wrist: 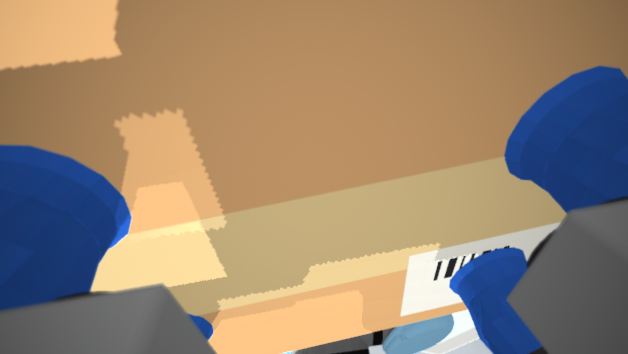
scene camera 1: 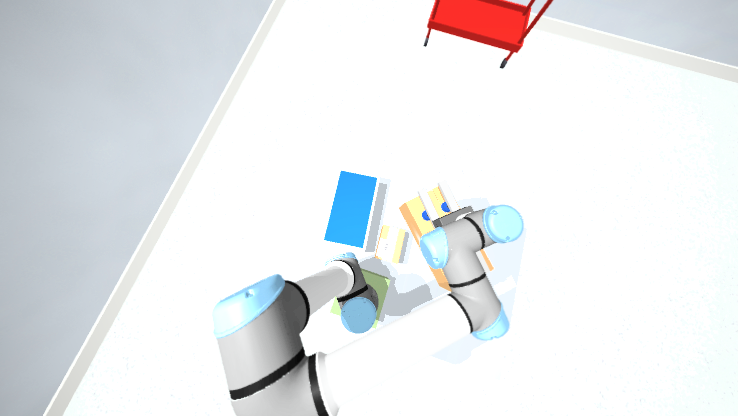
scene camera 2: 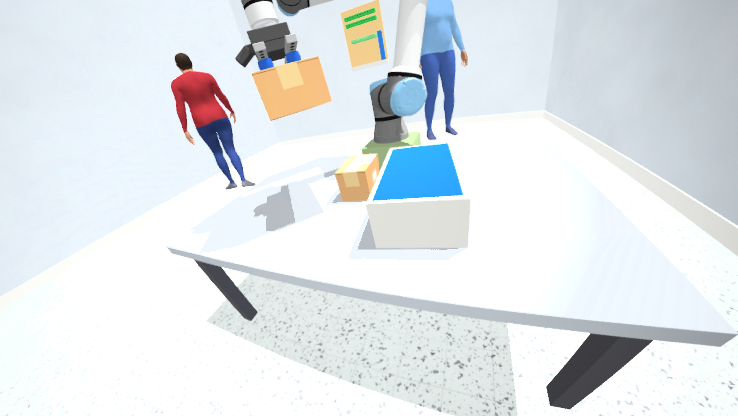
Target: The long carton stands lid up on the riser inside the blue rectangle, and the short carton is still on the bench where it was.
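Frame: origin at the arm's base, x left, y back, z up, level; millimetres.
Where they show: end effector, tool point: [wrist: 325, 223]; arm's base, origin of the base link: [scene camera 2: 391, 138].
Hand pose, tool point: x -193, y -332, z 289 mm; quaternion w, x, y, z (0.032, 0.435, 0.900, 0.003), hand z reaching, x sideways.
Observation:
Things, the pixels of their top centre, and the offset from my tool point. "spot": a spot on its surface instead. Level surfaces: height alone.
- long carton, middle of its top: [wrist: 374, 269] [scene camera 1: 449, 234] [scene camera 2: 281, 72] dx -9, dy +9, dz +23 mm
- bench, its level: dz -392 mm
- riser, middle of its top: [scene camera 2: 418, 165] [scene camera 1: 351, 207] dx +344, dy -45, dz -272 mm
- white box with the blue rectangle, surface spot: [scene camera 2: 421, 173] spot: dx +356, dy -96, dz -272 mm
- short carton, middle of its top: [scene camera 2: 357, 162] [scene camera 1: 390, 243] dx +128, dy +64, dz -289 mm
The long carton [scene camera 1: 416, 227] [scene camera 2: 304, 85] [wrist: 325, 125] hangs in the air, roughly level, with its taped, labelled lid face up under the cups. My gripper [scene camera 1: 435, 210] [scene camera 2: 279, 60] [wrist: 315, 200] has its blue suction cups pressed on that face and holds it. In scene camera 2 it is high above the bench [scene camera 2: 542, 258], left of the riser [scene camera 2: 421, 224]. The riser is a white box with the blue rectangle [scene camera 1: 351, 209] [scene camera 2: 421, 173] on top. The short carton [scene camera 1: 387, 248] [scene camera 2: 354, 193] stands on the bench close beside the riser. My arm hides part of the long carton in scene camera 1.
The green base block [scene camera 1: 382, 284] [scene camera 2: 413, 138] under the arm stands behind the short carton. A red cart [scene camera 1: 472, 39] is at the top of scene camera 1. A person in red [scene camera 2: 198, 98] and a person in light blue [scene camera 2: 439, 31] stand beyond the bench.

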